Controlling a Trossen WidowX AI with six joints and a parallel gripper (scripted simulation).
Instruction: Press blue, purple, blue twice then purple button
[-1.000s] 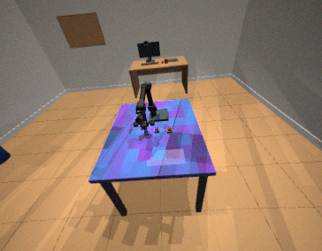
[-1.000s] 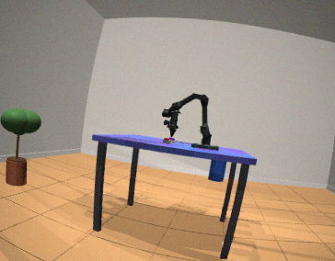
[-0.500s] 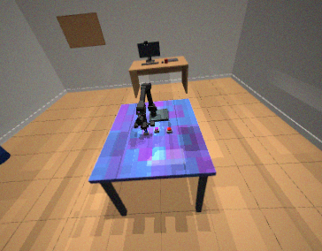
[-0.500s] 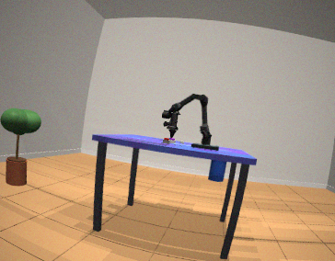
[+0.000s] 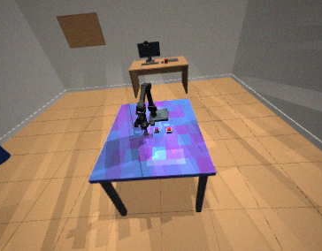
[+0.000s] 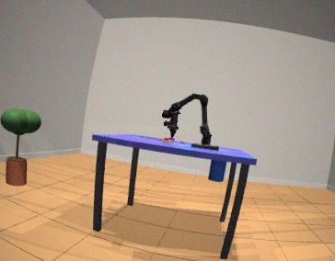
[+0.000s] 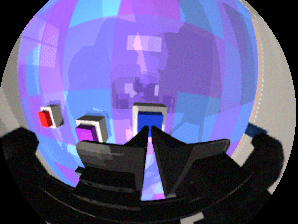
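Now: the blue button 1 cm below my gripper tip. The rest, counted from my gripper tip: red button: 22 cm to the left, 4 cm ahead, 1 cm below; then purple button: 10 cm to the left, 1 cm below, 1 cm behind.
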